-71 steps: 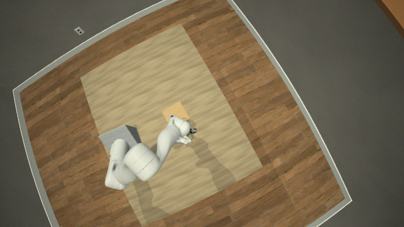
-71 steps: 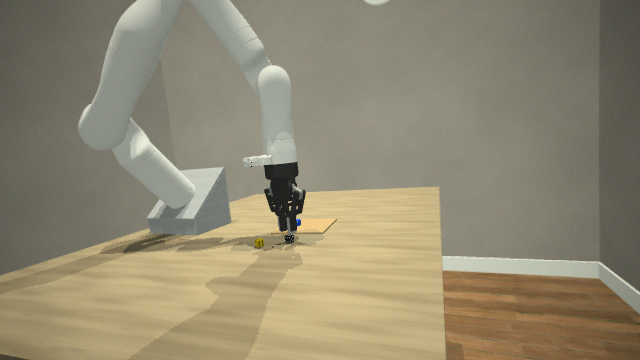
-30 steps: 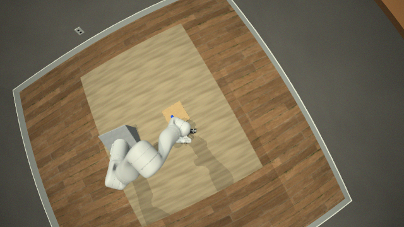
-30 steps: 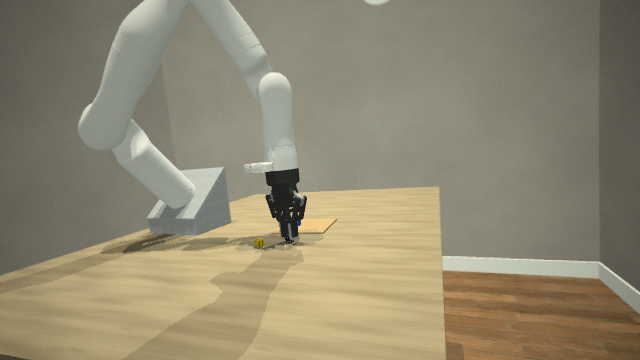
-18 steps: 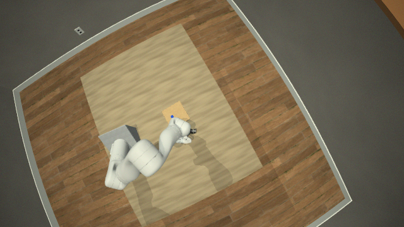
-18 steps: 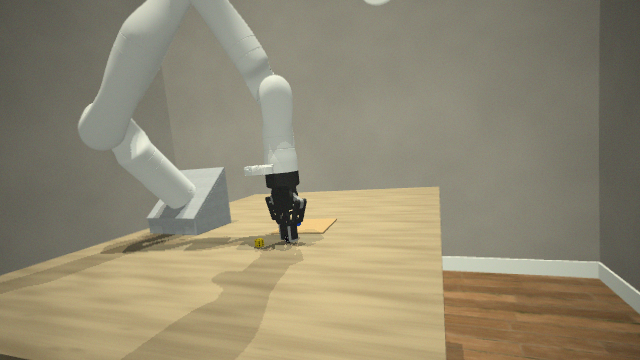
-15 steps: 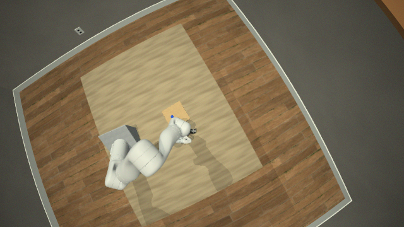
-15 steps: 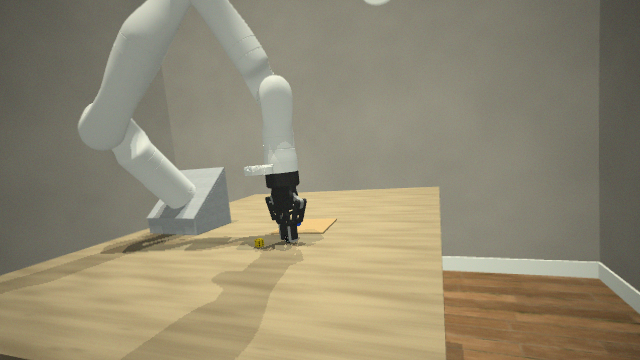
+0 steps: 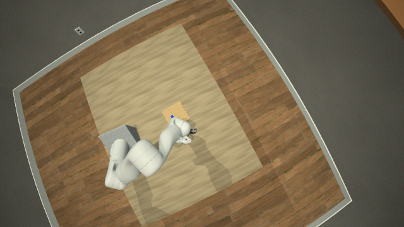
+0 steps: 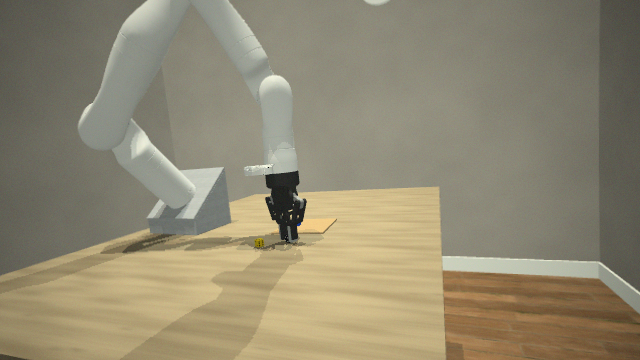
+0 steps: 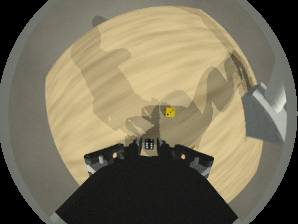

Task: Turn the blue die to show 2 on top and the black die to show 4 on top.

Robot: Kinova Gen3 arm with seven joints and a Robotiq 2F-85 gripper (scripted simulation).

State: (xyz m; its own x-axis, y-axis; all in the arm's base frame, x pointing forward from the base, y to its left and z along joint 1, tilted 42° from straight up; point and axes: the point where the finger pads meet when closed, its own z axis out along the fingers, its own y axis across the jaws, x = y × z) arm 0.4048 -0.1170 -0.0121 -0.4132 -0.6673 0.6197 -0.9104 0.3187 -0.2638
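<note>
Now: hand 10 mm above the black die. Also, from my hand: tan mat: 130 mm to the left, 20 mm below, 20 mm behind; then yellow die: 60 mm behind, 40 mm to the right, 10 mm below; then blue die: 130 mm to the left, 50 mm behind, 10 mm below.
</note>
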